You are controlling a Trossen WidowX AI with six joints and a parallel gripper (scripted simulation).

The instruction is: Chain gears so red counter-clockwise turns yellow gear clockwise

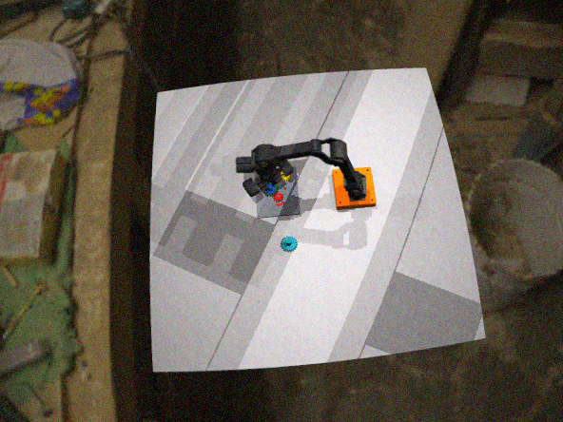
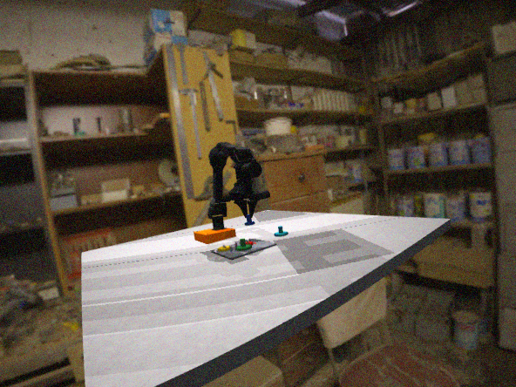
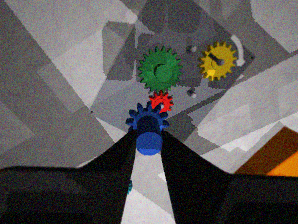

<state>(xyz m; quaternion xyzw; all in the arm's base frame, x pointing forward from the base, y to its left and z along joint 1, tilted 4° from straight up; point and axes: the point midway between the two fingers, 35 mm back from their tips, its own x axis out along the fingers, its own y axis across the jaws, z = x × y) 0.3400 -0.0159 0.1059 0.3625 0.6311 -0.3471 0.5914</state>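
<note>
My gripper tip is 5 cm past the yellow gear, 10 cm to the left of it and 11 cm above it. From my gripper tip the other things lie so: red gear (2 cm behind, 1 cm to the right, 11 cm below); then blue gear (1 cm below); then green gear (1 cm ahead, 5 cm to the right, 10 cm below).
</note>
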